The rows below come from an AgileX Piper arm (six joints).
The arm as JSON. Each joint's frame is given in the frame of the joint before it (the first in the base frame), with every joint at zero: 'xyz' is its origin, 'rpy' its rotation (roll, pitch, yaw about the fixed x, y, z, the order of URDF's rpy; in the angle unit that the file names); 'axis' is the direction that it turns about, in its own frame. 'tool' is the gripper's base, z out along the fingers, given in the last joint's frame.
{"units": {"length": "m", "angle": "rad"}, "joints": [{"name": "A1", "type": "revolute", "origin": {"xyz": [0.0, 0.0, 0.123], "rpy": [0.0, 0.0, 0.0]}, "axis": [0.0, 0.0, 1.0]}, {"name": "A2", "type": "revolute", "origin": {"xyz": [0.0, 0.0, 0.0], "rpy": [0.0, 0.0, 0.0]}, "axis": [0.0, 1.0, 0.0]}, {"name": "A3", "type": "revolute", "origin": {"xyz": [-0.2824, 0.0, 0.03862], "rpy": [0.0, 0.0, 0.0]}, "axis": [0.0, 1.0, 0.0]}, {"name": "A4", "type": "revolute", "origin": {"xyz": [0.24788, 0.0, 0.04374], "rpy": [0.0, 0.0, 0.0]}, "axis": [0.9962, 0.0, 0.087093]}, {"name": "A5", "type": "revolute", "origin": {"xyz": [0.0, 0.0, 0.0], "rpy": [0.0, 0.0, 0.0]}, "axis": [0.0, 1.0, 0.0]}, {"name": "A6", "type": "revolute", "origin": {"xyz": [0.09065, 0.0, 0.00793], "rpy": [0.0, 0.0, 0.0]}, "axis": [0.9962, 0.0, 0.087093]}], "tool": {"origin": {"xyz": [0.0, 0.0, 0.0], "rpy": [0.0, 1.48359, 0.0]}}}
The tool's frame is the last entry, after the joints.
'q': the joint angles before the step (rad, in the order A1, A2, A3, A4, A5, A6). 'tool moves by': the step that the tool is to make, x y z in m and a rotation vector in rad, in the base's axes. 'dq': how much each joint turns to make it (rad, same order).
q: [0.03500 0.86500 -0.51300 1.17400 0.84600 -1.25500]
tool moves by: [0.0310 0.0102 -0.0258 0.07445 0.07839 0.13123]
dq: [0.00016 0.23693 0.00018 0.18313 0.09584 -0.25509]
